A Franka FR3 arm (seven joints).
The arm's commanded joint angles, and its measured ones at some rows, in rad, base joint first. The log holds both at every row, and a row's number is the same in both.
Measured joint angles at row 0: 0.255 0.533 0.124 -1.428 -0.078 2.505 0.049
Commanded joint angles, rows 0 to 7: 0.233 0.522 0.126 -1.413 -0.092 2.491 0.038; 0.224 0.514 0.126 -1.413 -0.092 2.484 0.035; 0.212 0.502 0.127 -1.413 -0.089 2.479 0.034; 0.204 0.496 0.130 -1.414 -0.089 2.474 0.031; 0.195 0.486 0.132 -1.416 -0.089 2.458 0.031; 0.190 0.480 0.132 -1.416 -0.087 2.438 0.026; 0.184 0.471 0.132 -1.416 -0.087 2.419 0.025; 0.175 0.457 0.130 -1.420 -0.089 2.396 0.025
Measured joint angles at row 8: 0.205 0.499 0.116 -1.413 -0.078 2.459 0.043
